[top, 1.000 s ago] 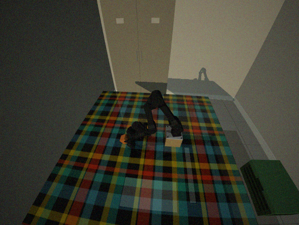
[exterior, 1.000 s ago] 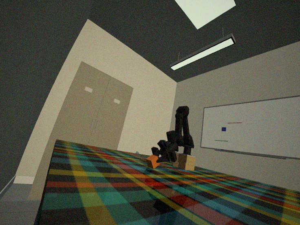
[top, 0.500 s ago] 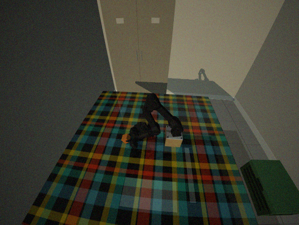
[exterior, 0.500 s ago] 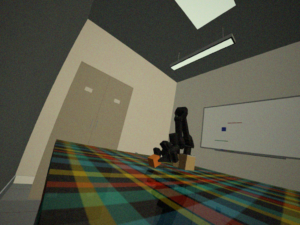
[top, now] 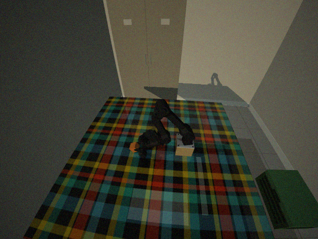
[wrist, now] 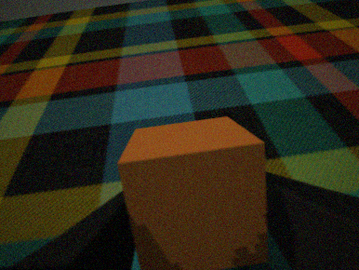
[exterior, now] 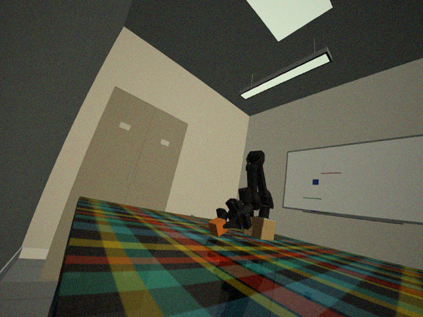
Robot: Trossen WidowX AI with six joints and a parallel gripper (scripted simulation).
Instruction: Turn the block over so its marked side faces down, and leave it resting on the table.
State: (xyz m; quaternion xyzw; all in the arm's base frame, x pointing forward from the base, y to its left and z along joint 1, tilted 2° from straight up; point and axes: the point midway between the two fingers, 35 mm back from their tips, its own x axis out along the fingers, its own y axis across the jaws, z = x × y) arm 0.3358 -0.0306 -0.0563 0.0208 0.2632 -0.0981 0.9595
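My gripper tip is now 10 mm above the orange block.
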